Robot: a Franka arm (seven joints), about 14 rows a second.
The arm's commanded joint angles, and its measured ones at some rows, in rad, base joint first. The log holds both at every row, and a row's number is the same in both.
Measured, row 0: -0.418, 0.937, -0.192, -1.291, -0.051, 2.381, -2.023
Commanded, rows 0 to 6: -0.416, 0.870, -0.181, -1.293, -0.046, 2.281, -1.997; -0.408, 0.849, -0.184, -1.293, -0.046, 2.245, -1.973; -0.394, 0.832, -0.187, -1.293, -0.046, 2.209, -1.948; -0.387, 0.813, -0.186, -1.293, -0.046, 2.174, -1.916; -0.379, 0.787, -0.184, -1.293, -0.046, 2.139, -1.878; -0.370, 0.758, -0.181, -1.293, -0.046, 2.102, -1.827; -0.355, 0.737, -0.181, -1.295, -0.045, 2.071, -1.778
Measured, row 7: -0.375, 0.800, -0.187, -1.274, -0.051, 2.137, -1.855
